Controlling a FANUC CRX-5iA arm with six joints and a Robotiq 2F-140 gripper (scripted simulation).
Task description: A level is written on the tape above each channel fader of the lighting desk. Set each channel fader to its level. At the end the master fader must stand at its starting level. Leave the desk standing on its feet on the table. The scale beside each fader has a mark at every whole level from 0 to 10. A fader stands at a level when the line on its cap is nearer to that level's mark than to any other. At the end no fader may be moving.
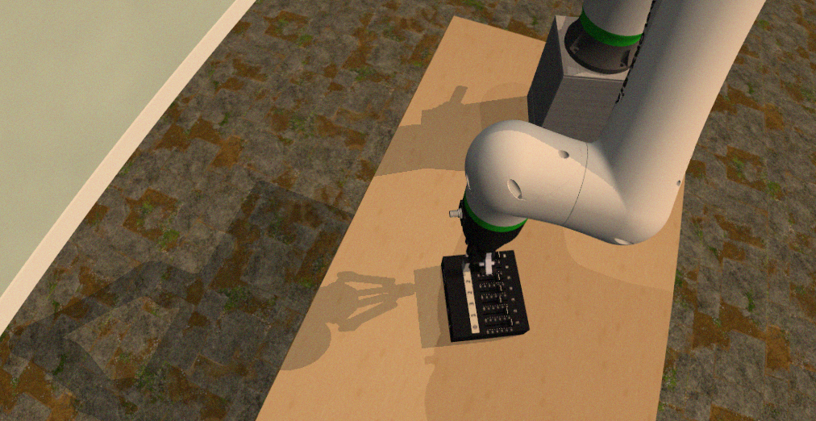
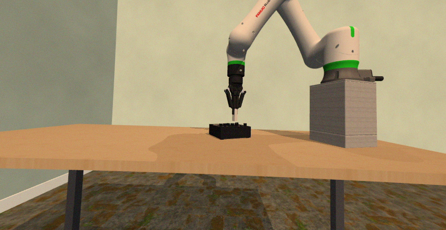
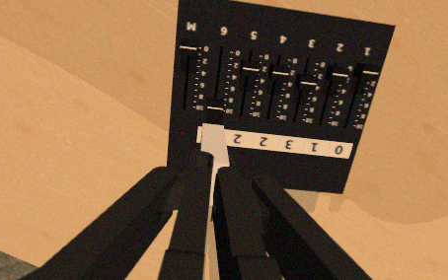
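The channel 6 cap lies 1 cm behind my hand, 2 cm to the left of it and 4 cm below it. Also, from my hand: master fader cap (5 cm behind, 5 cm to the left, 4 cm below); channel 5 cap (1 cm behind, 6 cm to the left, 4 cm below); channel 4 cap (1 cm ahead, 7 cm to the left, 4 cm below).
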